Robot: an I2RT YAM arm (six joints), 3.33 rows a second.
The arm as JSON. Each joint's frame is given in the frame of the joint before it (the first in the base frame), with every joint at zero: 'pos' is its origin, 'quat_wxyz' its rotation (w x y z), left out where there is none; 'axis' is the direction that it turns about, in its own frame. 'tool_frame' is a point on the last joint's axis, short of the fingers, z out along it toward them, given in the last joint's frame.
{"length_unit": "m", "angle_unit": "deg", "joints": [
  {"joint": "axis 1", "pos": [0.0, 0.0, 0.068], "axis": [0.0, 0.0, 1.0]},
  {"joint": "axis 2", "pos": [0.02, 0.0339, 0.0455], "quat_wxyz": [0.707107, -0.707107, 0.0, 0.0], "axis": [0.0, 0.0, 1.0]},
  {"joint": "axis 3", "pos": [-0.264, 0.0, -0.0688], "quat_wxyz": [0.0, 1.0, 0.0, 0.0], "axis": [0.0, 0.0, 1.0]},
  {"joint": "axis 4", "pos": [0.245, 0.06, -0.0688], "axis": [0.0, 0.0, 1.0]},
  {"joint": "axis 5", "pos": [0.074, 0.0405, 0.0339], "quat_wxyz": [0.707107, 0.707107, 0.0, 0.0], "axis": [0.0, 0.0, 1.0]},
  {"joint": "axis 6", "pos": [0.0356, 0.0, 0.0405], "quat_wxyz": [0.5, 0.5, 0.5, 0.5], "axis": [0.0, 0.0, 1.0]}
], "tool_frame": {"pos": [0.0, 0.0, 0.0], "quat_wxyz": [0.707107, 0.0, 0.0, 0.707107]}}
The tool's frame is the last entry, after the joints.
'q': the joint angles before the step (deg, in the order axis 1, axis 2, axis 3, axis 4, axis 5, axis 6). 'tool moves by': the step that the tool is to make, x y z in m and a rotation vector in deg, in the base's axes. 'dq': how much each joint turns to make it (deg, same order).
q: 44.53, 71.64, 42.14, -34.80, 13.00, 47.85
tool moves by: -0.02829, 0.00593, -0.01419, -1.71, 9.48, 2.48
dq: 5.83, 0.52, -1.49, -6.68, -4.21, 5.32
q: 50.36, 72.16, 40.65, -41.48, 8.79, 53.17
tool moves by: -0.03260, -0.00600, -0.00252, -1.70, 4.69, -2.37
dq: 6.44, -3.79, -2.36, -6.98, -0.52, 9.32
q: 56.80, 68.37, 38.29, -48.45, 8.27, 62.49
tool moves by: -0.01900, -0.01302, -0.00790, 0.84, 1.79, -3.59
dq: 2.89, -4.64, -4.34, -1.46, -0.71, 6.80
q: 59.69, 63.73, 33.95, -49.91, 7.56, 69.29
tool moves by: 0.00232, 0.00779, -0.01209, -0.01, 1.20, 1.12
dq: 0.41, 3.59, -0.88, 3.92, -1.14, -0.53
